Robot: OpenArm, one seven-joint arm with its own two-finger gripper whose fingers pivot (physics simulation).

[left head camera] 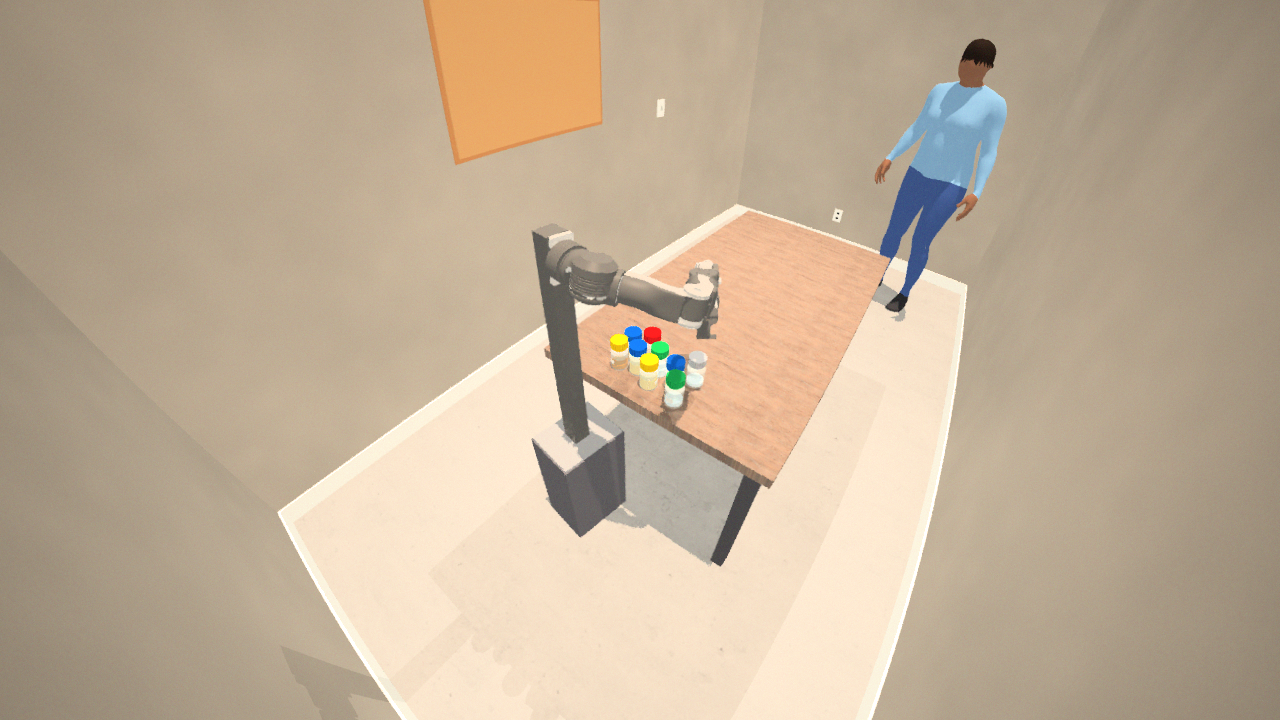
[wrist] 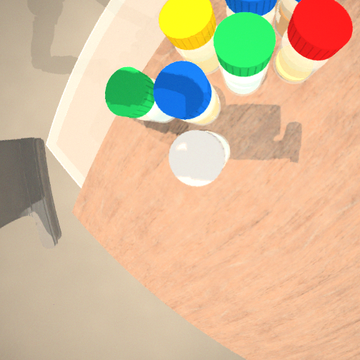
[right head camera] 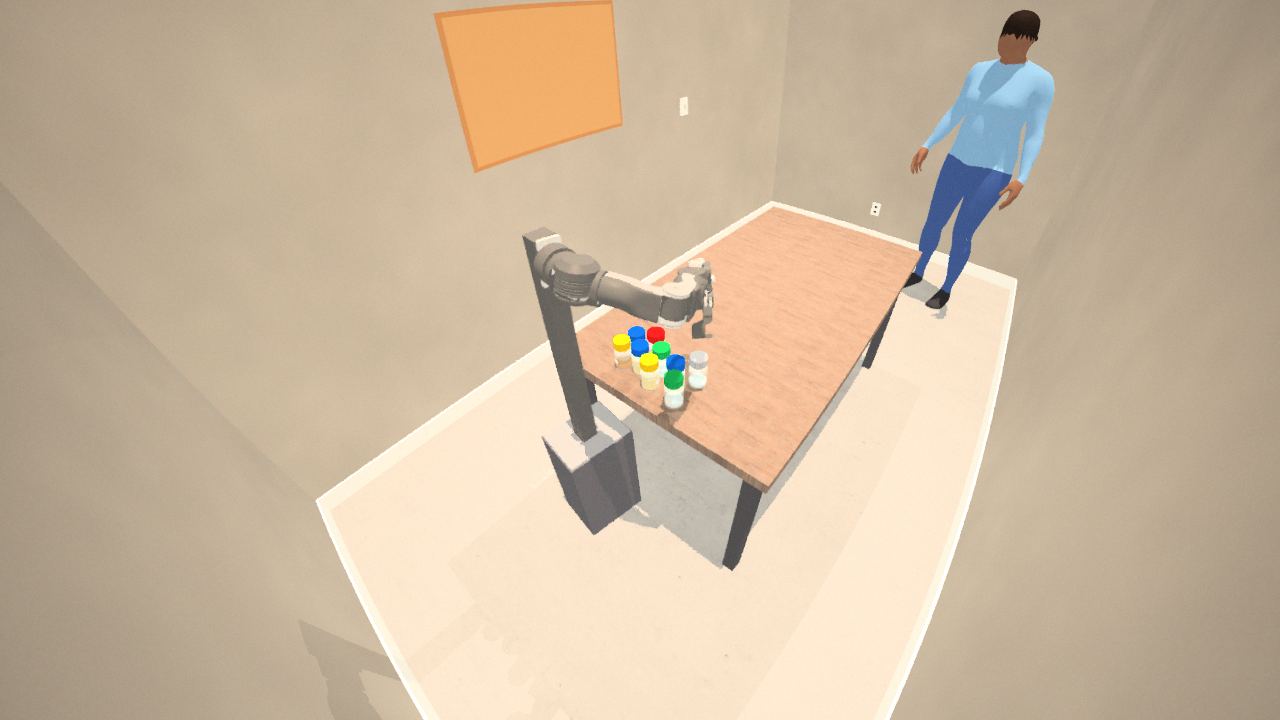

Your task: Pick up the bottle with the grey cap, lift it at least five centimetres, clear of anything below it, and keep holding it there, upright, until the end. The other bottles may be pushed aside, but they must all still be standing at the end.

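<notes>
The bottle with the grey cap (left head camera: pixel 696 369) (right head camera: pixel 698 370) (wrist: pixel 197 158) stands upright on the table, at the outer edge of a group of bottles. A blue-capped bottle (left head camera: pixel 675 364) (right head camera: pixel 675 363) (wrist: pixel 182 90) stands close beside it. A dark-green-capped bottle (left head camera: pixel 674 389) (right head camera: pixel 674 390) (wrist: pixel 129 92) stands near the table's edge. My gripper (left head camera: pixel 707 334) (right head camera: pixel 702 334) is open and empty, above the table and higher than the grey cap, a little beyond that bottle in the head views. One finger shows at the left in the wrist view; the other does not show there.
Several more bottles stand upright: a red-capped one (left head camera: pixel 652 335) (right head camera: pixel 656 334) (wrist: pixel 320 29), a light-green-capped one (left head camera: pixel 659 351) (right head camera: pixel 661 350) (wrist: pixel 244 44), and yellow- and blue-capped ones. The wooden table (left head camera: pixel 787 313) (right head camera: pixel 805 313) (wrist: pixel 225 250) extends beyond them. A person (left head camera: pixel 966 134) (right head camera: pixel 1002 116) stands past its far end.
</notes>
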